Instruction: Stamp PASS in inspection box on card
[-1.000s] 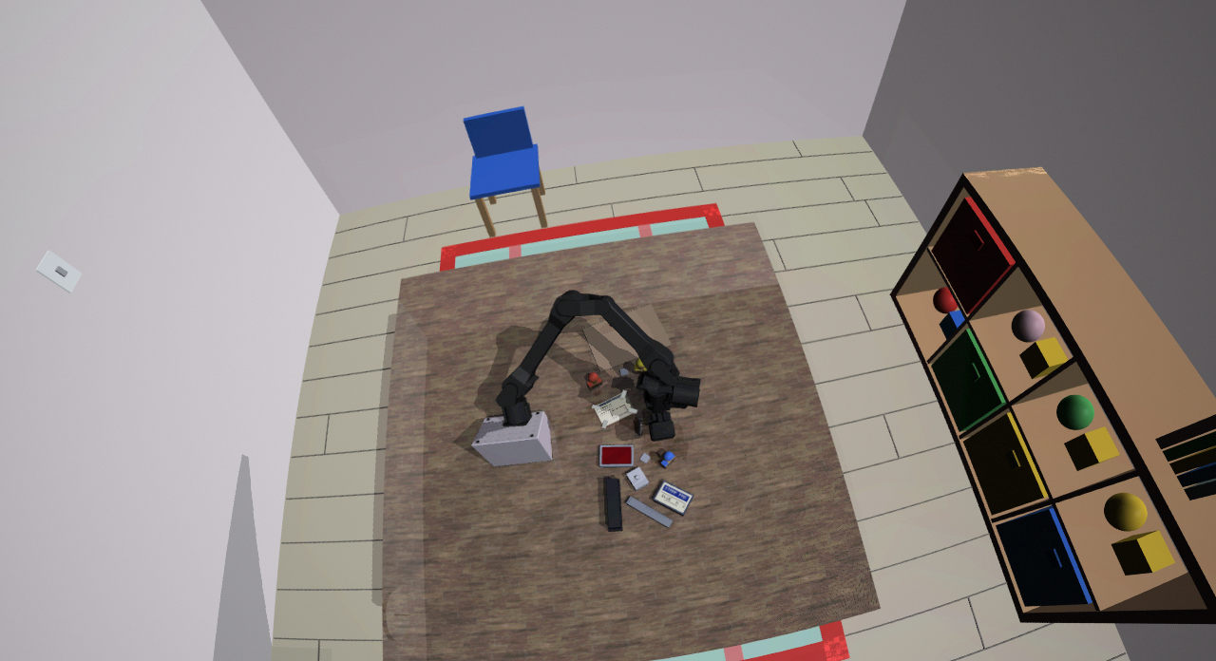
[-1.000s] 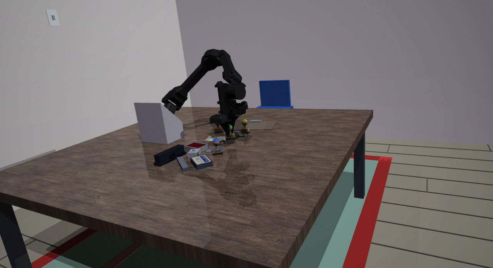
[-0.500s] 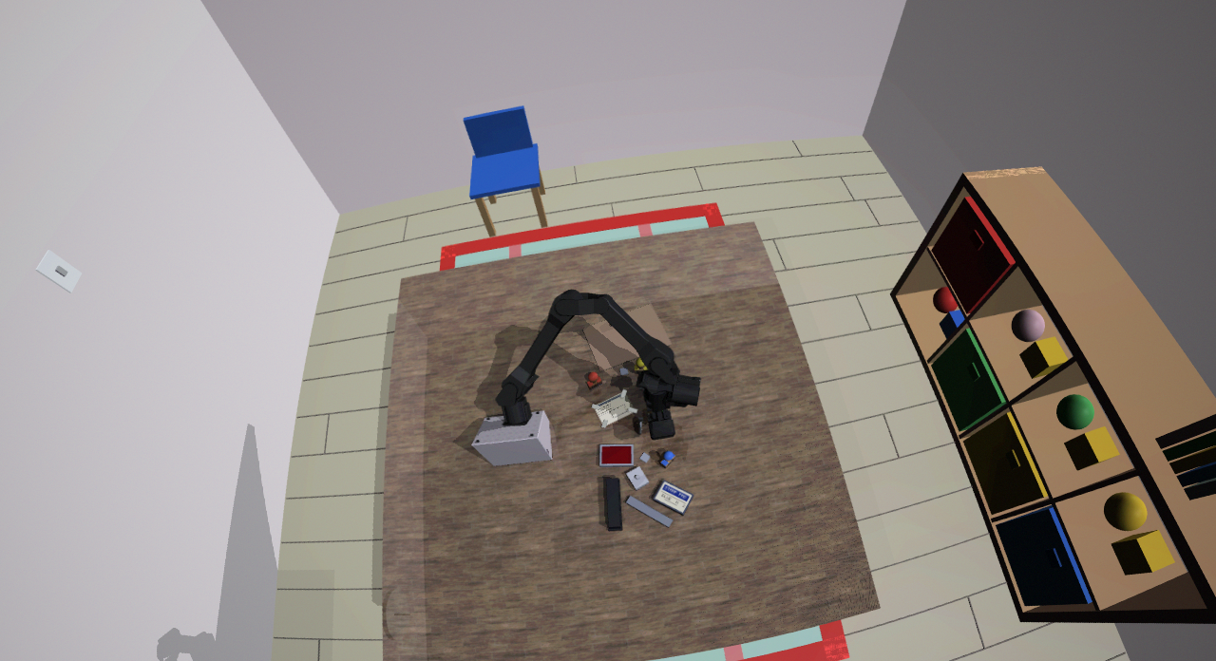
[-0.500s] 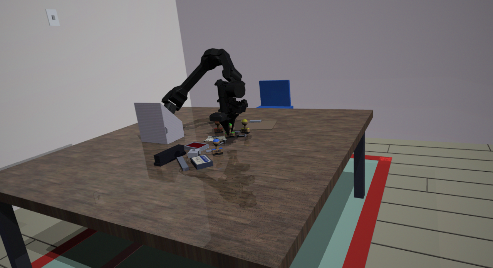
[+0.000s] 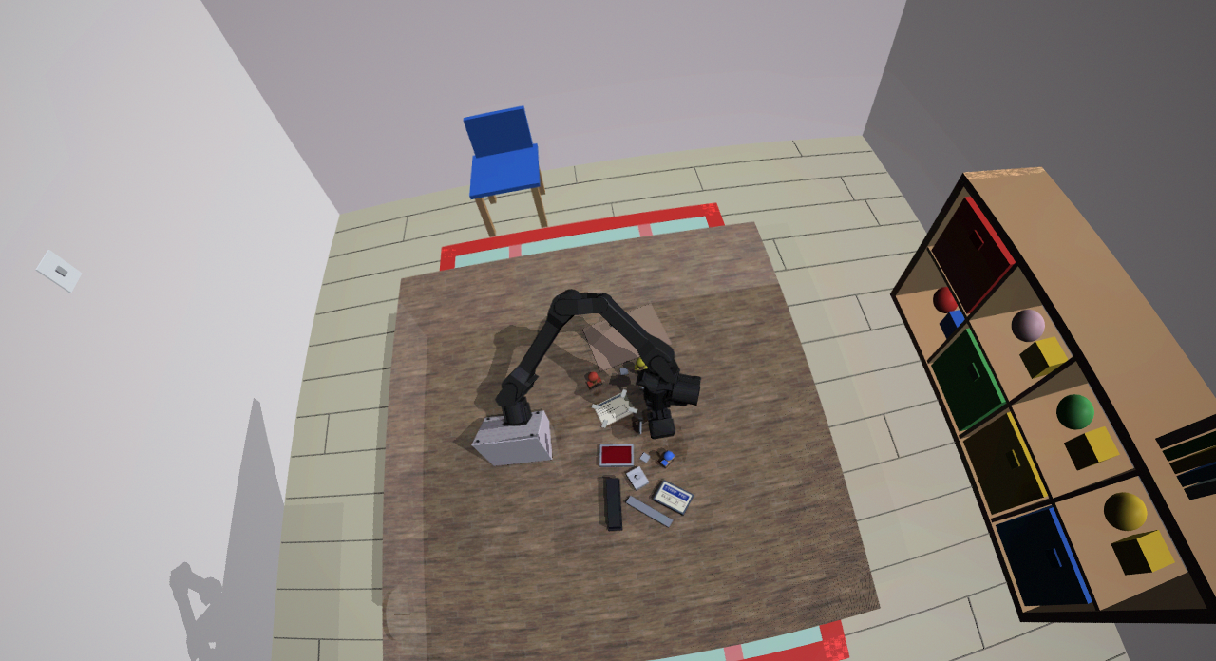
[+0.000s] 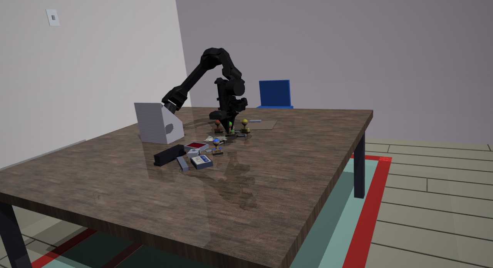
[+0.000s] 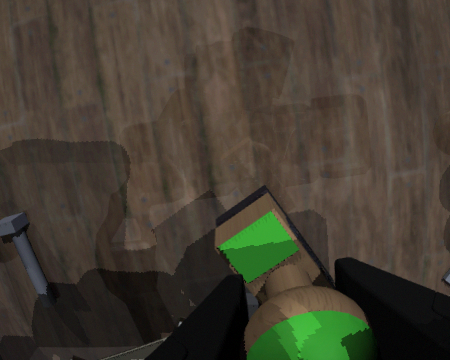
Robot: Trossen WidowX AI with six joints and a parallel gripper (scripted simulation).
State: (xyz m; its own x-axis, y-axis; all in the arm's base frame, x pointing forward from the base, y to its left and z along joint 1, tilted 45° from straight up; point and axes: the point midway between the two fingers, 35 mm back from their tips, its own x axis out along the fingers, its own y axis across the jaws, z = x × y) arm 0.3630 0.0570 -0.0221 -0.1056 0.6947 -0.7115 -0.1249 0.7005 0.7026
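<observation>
The red ink pad lies 110 mm behind my gripper tip, 100 mm to the right of it and 60 mm below it. From my gripper tip the other things lie so: white inspection card 120 mm behind, 40 mm to the left, 60 mm below; green-knobbed PASS stamp right at my gripper tip; blue-knob stamp 20 mm ahead, 120 mm to the right, 40 mm below.
</observation>
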